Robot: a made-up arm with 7 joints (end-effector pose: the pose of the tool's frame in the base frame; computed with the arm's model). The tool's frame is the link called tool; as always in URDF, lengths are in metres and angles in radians.
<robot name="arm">
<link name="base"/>
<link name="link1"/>
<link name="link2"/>
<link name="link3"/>
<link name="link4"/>
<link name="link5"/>
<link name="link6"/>
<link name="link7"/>
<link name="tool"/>
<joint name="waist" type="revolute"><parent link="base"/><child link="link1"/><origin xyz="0 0 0.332" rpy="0 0 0"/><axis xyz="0 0 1"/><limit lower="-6.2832" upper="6.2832" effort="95" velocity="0.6"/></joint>
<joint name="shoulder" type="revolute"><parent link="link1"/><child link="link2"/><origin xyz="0 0 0" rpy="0 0 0"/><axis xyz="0 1 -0.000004"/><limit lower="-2.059" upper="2.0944" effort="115" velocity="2.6"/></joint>
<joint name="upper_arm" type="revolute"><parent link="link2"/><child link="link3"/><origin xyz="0 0 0.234" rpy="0 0 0"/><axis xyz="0 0 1"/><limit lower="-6.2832" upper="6.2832" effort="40" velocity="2.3"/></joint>
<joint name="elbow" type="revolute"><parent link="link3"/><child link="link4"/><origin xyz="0.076 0 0" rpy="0 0 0"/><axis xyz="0 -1 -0.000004"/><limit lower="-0.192" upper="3.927" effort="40" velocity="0.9"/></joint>
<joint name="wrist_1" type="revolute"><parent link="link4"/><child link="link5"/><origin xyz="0.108 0 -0.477" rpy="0 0 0"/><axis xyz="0 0.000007 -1"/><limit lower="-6.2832" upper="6.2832" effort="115" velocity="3"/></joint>
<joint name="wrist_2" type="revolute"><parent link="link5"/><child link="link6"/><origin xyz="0 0 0" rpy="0 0 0"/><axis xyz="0 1 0.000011"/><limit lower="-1.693" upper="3.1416" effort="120" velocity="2.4"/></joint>
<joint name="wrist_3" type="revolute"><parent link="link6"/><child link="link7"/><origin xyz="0.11 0 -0.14" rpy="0 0 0"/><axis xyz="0 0.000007 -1"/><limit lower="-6.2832" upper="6.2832" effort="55" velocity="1.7"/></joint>
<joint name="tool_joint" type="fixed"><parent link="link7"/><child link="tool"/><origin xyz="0 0 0" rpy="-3.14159 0 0"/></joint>
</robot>
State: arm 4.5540 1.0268 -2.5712 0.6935 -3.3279 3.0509 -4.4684
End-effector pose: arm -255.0 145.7 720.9 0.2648 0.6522 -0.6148 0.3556
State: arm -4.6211 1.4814 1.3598 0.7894 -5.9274 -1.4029 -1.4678
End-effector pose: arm -522.1 105.7 180.0 -0.2363 -0.8171 -0.1722 0.4969
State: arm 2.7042 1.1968 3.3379 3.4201 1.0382 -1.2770 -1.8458
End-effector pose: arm -627.6 90.9 366.1 0.6349 0.4952 -0.5832 0.1075
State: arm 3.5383 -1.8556 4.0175 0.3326 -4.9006 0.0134 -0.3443
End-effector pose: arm -452.8 69.0 95.2 0.6791 -0.0244 -0.7228 0.1253
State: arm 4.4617 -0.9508 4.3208 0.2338 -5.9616 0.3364 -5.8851
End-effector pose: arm -385.3 -102.7 -7.9 0.5286 0.6752 -0.4614 0.2277
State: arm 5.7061 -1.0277 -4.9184 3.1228 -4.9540 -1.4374 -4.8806
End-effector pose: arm -438.9 177.6 768.1 0.2789 -0.0636 0.3074 0.9076
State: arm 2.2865 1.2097 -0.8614 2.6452 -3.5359 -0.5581 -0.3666
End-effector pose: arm -220.0 748.1 392.2 -0.7667 0.0588 -0.0637 0.6362
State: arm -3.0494 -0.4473 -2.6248 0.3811 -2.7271 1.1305 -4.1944
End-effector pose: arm 245.6 233.2 -116.4 0.7425 0.4488 0.4769 0.1407
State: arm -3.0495 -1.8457 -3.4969 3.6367 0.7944 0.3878 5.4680
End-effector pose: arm 791.5 165.0 466.0 -0.7014 -0.2960 -0.6482 0.0181
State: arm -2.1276 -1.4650 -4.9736 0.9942 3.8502 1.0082 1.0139
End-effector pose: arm 559.3 -362.3 550.3 0.0354 0.3448 -0.1795 0.9207
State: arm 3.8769 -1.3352 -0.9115 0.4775 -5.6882 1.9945 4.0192
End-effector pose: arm -329.7 -75.9 518.5 0.7461 -0.0278 0.4860 0.4542
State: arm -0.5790 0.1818 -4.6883 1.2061 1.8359 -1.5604 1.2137
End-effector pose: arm 374.4 291.4 475.5 -0.0413 0.8414 -0.3450 0.4140
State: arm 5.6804 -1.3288 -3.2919 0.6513 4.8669 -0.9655 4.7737
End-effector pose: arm -111.3 -49.4 -154.2 0.7391 -0.5212 0.1319 0.4058
